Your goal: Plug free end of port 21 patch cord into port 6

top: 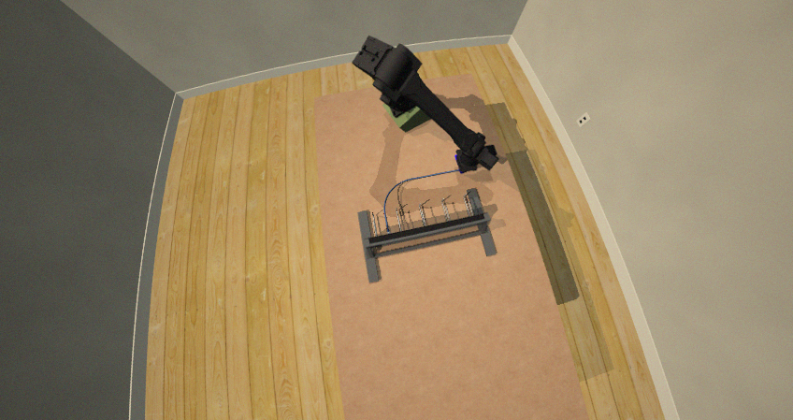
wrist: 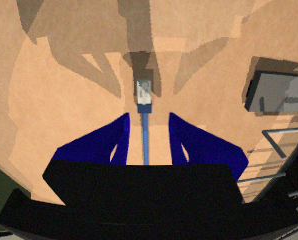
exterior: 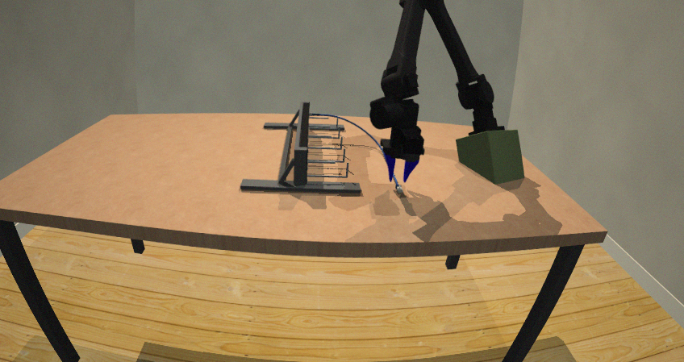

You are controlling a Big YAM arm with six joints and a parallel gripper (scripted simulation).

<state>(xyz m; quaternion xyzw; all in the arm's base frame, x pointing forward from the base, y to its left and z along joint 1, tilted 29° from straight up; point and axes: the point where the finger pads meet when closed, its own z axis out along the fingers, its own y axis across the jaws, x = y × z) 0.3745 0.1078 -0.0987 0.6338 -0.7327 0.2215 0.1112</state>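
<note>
The plug lies 2 cm to the left of my hand and 2 cm below it.
</note>
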